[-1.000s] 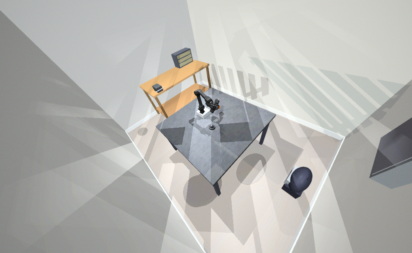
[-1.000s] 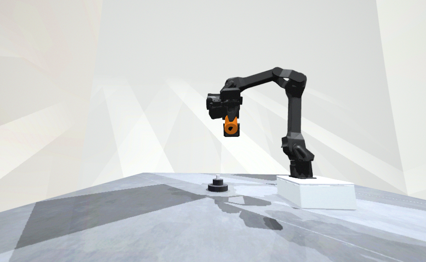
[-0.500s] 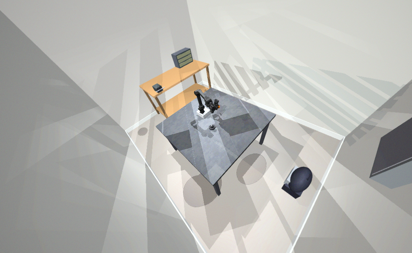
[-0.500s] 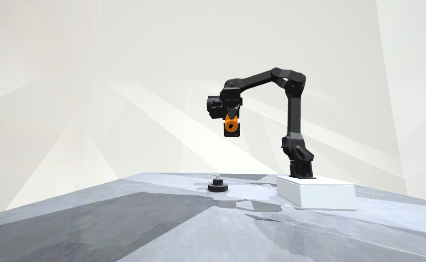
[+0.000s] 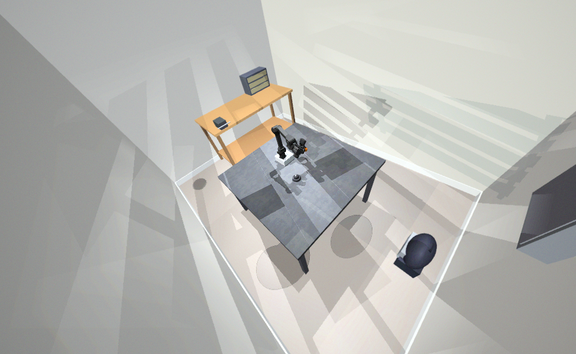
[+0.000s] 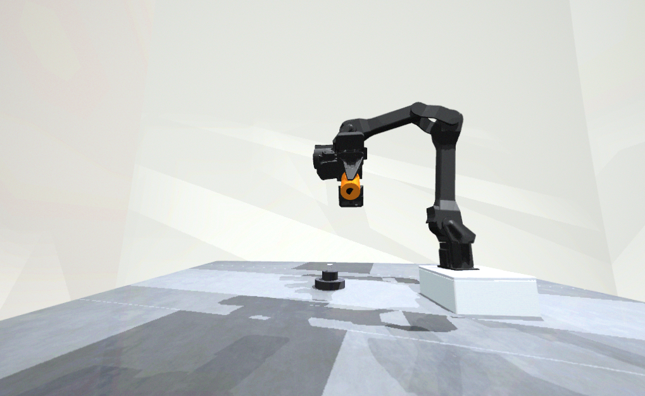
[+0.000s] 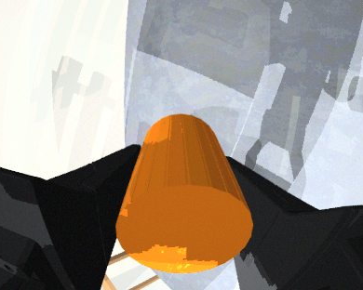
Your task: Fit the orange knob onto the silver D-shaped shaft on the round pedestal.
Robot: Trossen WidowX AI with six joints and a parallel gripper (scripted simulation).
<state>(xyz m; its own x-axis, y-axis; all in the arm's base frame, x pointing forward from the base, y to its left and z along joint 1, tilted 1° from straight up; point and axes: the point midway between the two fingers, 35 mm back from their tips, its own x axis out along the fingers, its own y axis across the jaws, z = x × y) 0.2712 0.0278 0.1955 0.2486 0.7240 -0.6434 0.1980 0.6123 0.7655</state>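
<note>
Now: the orange knob 10 mm behind my gripper tip, 30 mm to the right of it and 20 mm above it. The rest, counted from my gripper tip: round pedestal: 200 mm to the right, 210 mm below.
</note>
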